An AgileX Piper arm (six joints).
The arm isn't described. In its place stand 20 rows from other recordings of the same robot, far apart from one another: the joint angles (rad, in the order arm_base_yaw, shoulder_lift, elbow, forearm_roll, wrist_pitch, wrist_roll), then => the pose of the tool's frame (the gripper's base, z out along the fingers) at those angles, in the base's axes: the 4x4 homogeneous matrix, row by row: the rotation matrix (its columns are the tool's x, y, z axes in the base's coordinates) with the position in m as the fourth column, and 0 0 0 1 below.
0.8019, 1.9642, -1.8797, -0.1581, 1.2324, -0.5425 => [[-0.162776 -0.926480 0.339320 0.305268], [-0.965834 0.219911 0.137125 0.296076], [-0.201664 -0.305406 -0.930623 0.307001], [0 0 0 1]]
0.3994, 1.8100, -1.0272, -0.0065, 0.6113, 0.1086 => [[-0.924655 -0.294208 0.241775 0.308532], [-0.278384 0.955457 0.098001 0.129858], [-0.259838 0.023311 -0.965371 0.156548], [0 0 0 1]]
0.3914, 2.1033, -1.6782, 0.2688, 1.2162, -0.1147 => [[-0.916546 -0.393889 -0.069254 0.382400], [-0.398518 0.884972 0.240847 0.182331], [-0.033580 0.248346 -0.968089 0.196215], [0 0 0 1]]
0.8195, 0.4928, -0.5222, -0.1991, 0.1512, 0.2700 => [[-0.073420 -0.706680 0.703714 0.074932], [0.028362 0.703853 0.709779 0.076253], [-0.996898 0.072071 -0.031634 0.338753], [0 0 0 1]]
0.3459, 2.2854, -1.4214, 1.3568, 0.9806, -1.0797 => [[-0.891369 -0.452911 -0.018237 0.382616], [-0.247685 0.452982 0.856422 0.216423], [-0.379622 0.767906 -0.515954 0.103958], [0 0 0 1]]
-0.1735, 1.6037, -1.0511, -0.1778, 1.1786, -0.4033 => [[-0.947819 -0.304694 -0.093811 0.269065], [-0.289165 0.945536 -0.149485 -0.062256], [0.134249 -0.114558 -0.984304 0.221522], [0 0 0 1]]
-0.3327, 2.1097, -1.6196, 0.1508, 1.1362, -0.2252 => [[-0.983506 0.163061 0.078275 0.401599], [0.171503 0.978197 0.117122 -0.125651], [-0.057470 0.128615 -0.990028 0.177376], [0 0 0 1]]
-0.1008, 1.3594, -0.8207, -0.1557, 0.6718, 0.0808 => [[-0.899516 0.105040 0.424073 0.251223], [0.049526 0.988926 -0.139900 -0.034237], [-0.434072 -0.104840 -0.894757 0.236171], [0 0 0 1]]
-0.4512, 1.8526, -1.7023, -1.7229, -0.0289, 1.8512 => [[-0.007718 0.414614 0.909965 0.413316], [0.145789 0.900735 -0.409172 -0.197378], [-0.989286 0.129505 -0.067398 0.383520], [0 0 0 1]]
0.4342, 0.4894, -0.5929, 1.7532, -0.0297, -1.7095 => [[0.149734 -0.401403 0.903579 0.092149], [0.117655 0.914622 0.386812 0.039802], [-0.981701 0.048391 0.184177 0.375715], [0 0 0 1]]
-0.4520, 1.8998, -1.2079, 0.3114, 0.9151, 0.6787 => [[-0.264749 0.948958 0.171424 0.327368], [0.954488 0.232560 0.186734 -0.134379], [0.137336 0.213060 -0.967339 0.165282], [0 0 0 1]]
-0.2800, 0.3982, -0.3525, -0.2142, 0.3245, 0.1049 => [[-0.293952 0.311005 0.903807 0.086368], [-0.017496 0.943674 -0.330414 -0.031253], [-0.955660 -0.112939 -0.271954 0.275721], [0 0 0 1]]
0.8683, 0.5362, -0.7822, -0.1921, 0.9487, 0.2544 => [[-0.459444 -0.612947 0.642812 0.062843], [-0.327031 0.789616 0.519189 0.052381], [-0.825810 0.028319 -0.563238 0.352002], [0 0 0 1]]
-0.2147, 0.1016, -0.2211, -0.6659, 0.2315, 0.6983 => [[0.038742 0.347948 0.936713 0.049942], [0.037627 0.936244 -0.349330 -0.024092], [-0.998541 0.048779 0.023180 0.265148], [0 0 0 1]]
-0.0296, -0.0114, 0.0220, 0.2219, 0.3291, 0.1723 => [[-0.239628 0.053917 0.969367 0.053736], [0.379692 0.924138 0.042459 0.004885], [-0.893539 0.378235 -0.241921 0.177489], [0 0 0 1]]
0.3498, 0.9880, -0.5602, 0.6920, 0.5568, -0.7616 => [[-0.577576 -0.638646 0.508465 0.159481], [-0.358979 0.758108 0.544433 0.090843], [-0.733171 0.131923 -0.667125 0.256288], [0 0 0 1]]
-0.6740, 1.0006, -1.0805, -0.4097, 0.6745, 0.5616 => [[-0.160363 0.838407 0.520920 0.144029], [0.416253 0.535970 -0.734486 -0.144021], [-0.894996 0.099050 -0.434939 0.405374], [0 0 0 1]]
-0.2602, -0.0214, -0.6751, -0.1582, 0.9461, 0.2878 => [[-0.074705 0.399148 0.913838 -0.033840], [0.218526 0.900677 -0.375536 -0.003024], [-0.972967 0.171643 -0.154509 0.334082], [0 0 0 1]]
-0.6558, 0.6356, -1.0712, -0.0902, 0.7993, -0.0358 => [[-0.278626 0.633395 0.721927 0.067241], [0.090207 0.765631 -0.636924 -0.059149], [-0.956154 -0.112340 -0.270462 0.441364], [0 0 0 1]]
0.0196, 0.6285, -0.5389, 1.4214, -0.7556, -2.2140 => [[-0.402137 0.537429 0.741253 0.112513], [-0.558769 0.497290 -0.663687 -0.059512], [-0.725302 -0.681082 0.100320 0.350783], [0 0 0 1]]
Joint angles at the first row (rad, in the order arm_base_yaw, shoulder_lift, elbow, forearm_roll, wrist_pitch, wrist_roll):
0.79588, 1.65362, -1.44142, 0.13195, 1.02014, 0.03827
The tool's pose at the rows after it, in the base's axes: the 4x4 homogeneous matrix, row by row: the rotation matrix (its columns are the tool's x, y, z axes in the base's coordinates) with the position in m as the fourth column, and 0 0 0 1 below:
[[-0.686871 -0.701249 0.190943 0.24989], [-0.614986 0.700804 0.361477 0.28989], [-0.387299 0.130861 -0.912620 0.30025], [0 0 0 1]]
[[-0.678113 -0.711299 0.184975 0.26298], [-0.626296 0.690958 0.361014 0.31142], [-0.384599 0.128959 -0.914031 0.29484], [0 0 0 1]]
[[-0.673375 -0.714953 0.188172 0.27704], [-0.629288 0.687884 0.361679 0.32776], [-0.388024 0.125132 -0.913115 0.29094], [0 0 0 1]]
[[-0.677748 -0.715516 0.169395 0.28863], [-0.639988 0.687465 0.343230 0.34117], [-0.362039 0.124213 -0.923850 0.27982], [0 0 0 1]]
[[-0.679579 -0.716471 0.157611 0.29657], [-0.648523 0.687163 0.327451 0.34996], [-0.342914 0.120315 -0.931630 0.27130], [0 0 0 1]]
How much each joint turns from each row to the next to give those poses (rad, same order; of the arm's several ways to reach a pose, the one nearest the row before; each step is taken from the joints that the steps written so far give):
0.03949, 0.12107, -0.12510, -0.01488, 0.02314, 0.00000
0.01174, 0.09495, -0.11457, -0.00208, 0.02290, 0.00001
0.00117, 0.08421, -0.11213, -0.00427, 0.02475, -0.00001
0.00001, 0.08355, -0.09355, 0.00000, 0.03837, 0.00000
0.00000, 0.05956, -0.06839, -0.00325, 0.02979, 0.00001

